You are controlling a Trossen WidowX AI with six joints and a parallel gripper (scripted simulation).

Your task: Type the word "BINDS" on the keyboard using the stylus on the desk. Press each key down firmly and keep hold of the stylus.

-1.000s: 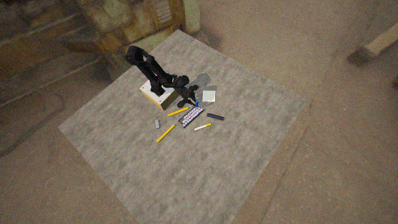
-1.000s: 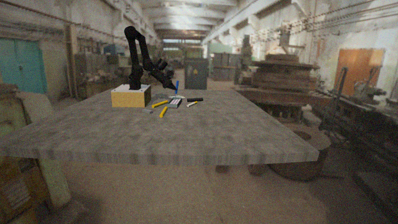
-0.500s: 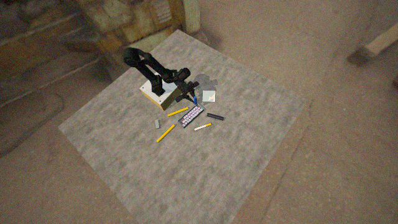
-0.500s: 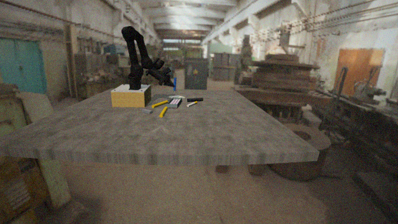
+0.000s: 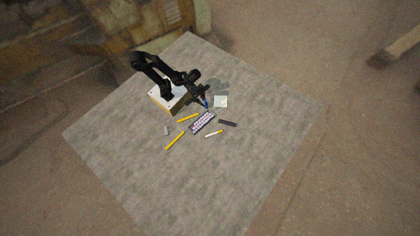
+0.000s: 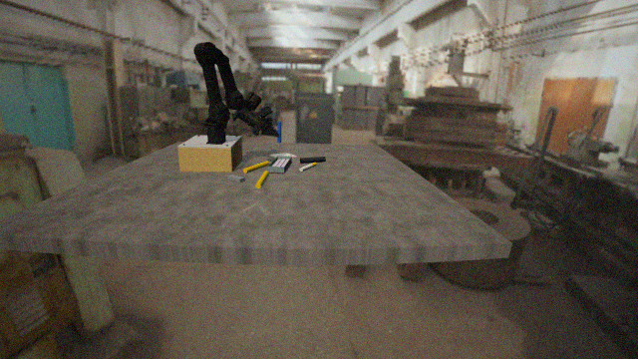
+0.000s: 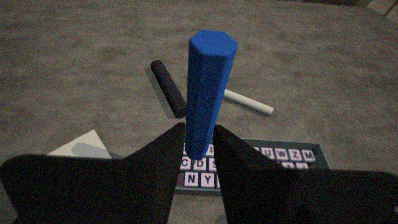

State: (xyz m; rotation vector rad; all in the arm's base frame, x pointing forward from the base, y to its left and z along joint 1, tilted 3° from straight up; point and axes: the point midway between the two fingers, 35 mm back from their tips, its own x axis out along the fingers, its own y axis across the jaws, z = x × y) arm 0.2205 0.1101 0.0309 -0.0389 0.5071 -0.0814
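Right now my gripper tip is 14 cm short of the white-and-yellow stick, 12 cm above it and 7 cm to the left of it. Round my gripper tip: blue stylus (2 cm below); black rod (15 cm ahead, 11 cm below, 4 cm to the left); white sheet (14 cm to the left, 12 cm below).
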